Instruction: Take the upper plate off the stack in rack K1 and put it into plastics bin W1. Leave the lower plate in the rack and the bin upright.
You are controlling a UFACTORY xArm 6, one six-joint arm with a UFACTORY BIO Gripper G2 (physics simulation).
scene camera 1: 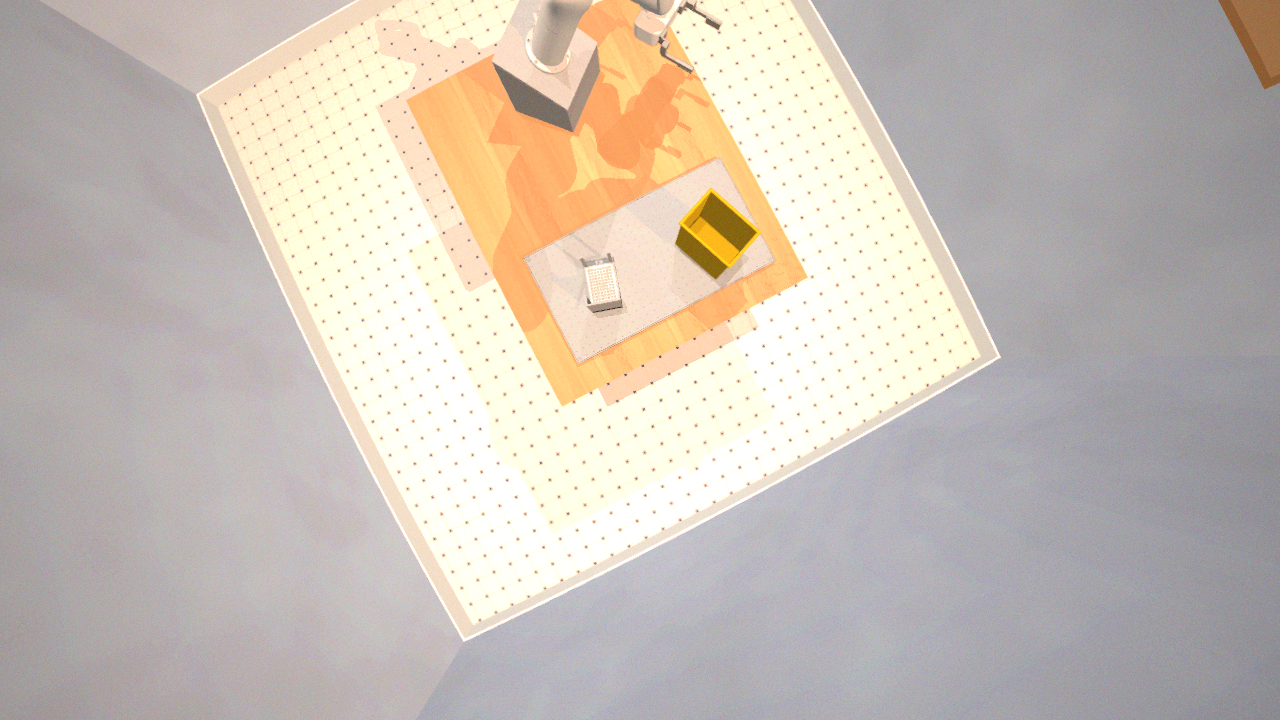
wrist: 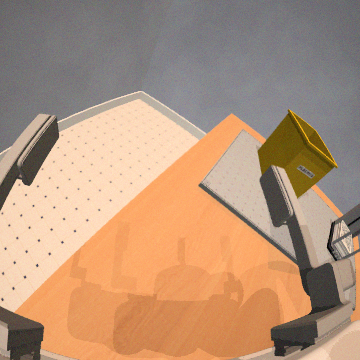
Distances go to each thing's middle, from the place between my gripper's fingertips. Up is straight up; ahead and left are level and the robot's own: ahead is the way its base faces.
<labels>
My hand is 470 mm short of the yellow bin W1 (scene camera 1: 714,234), 130 mm to the left of it and 110 mm above it.
</labels>
